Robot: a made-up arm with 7 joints. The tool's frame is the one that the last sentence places.
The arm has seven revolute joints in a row. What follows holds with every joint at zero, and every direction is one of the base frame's.
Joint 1 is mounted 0.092 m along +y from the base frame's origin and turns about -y.
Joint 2 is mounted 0.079 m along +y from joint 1 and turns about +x.
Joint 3 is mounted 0.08 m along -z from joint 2 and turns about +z.
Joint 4 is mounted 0.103 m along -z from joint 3 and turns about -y.
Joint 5 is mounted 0.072 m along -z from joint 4 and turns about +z.
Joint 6 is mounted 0.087 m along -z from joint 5 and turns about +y.
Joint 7 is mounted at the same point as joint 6 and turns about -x.
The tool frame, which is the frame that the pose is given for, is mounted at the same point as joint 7; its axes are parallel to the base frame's.
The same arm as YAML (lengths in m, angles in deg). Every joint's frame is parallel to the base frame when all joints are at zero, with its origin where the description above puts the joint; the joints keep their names.
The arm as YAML. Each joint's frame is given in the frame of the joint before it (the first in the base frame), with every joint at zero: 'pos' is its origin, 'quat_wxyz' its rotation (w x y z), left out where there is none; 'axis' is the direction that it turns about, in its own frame. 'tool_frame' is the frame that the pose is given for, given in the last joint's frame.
length_unit: m
angle_unit: deg
joints:
  - joint: joint 1
    pos: [0.0, 0.092, 0.0]
    axis: "-y"
  - joint: joint 2
    pos: [0.0, 0.079, 0.0]
    axis: "+x"
  - joint: joint 3
    pos: [0.0, 0.0, -0.08]
    axis: "+z"
  - joint: joint 4
    pos: [0.0, 0.0, -0.103]
    axis: "-y"
  - joint: joint 5
    pos: [0.0, 0.0, -0.072]
    axis: "+z"
  - joint: joint 6
    pos: [0.0, 0.0, -0.087]
    axis: "+y"
  - joint: joint 7
    pos: [0.0, 0.0, 0.0]
    axis: "-x"
tool_frame:
  pos: [0.0, 0.0, 0.0]

